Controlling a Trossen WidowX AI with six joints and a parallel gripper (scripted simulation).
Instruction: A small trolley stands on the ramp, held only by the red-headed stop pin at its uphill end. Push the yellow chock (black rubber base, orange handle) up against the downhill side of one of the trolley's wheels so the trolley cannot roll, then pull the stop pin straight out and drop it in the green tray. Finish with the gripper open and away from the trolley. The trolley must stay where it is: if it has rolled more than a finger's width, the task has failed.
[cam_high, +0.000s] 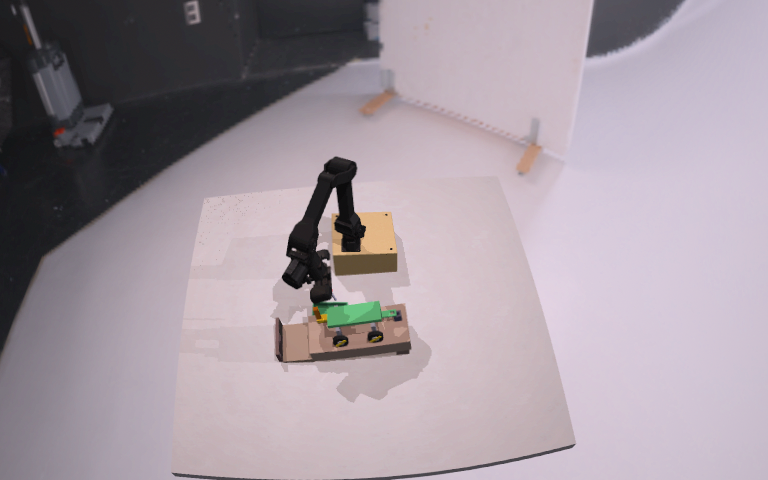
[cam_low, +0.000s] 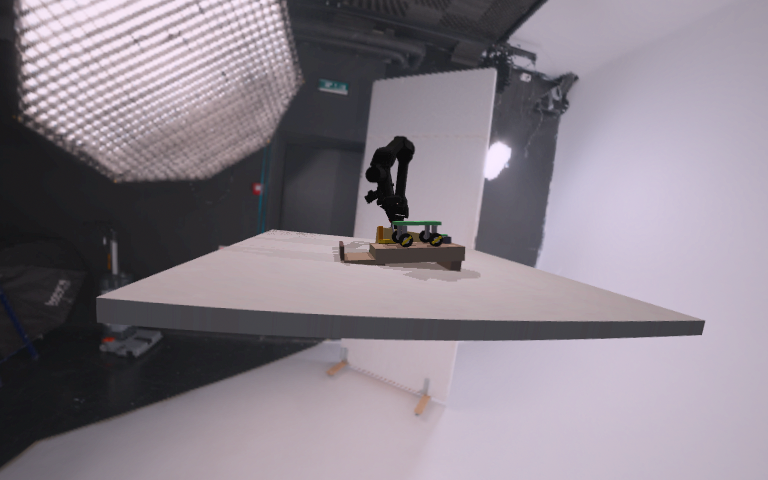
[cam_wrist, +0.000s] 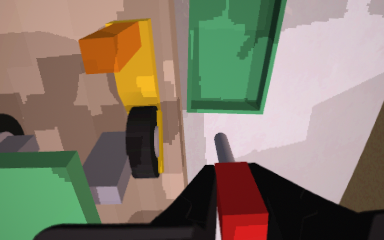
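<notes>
My gripper tip is 150 mm above the green tray, 20 mm past it and 10 mm to the left of it. From my gripper tip the other things lie so: yellow chock (60 mm below, 50 mm ahead, 20 mm to the right); then trolley (100 mm ahead, 80 mm to the left, 30 mm below); then red-headed stop pin (right at my gripper tip).
</notes>
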